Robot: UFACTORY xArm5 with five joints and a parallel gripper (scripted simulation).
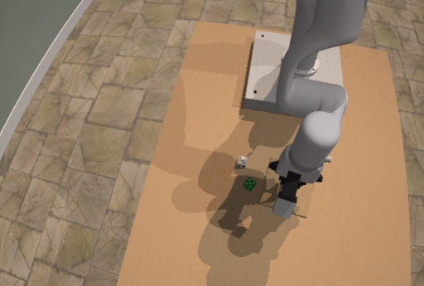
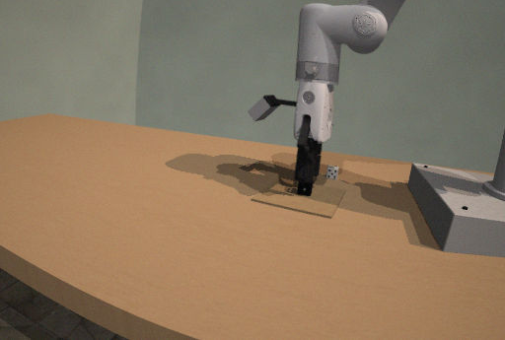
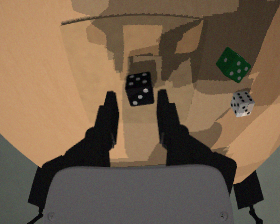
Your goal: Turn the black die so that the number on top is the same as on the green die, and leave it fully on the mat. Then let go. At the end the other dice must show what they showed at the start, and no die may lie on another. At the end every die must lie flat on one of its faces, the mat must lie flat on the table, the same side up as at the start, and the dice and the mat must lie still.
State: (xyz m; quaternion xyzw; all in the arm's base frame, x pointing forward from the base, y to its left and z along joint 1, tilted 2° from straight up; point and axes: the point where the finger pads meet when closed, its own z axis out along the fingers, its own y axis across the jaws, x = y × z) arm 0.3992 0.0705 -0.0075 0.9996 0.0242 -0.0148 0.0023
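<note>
Now: the black die 4 cm below my hand. Also, from my hand: tan mat (5 cm below); green die (4 cm ahead, 10 cm to the right, 4 cm below); white die (2 cm behind, 14 cm to the right, 4 cm below).
</note>
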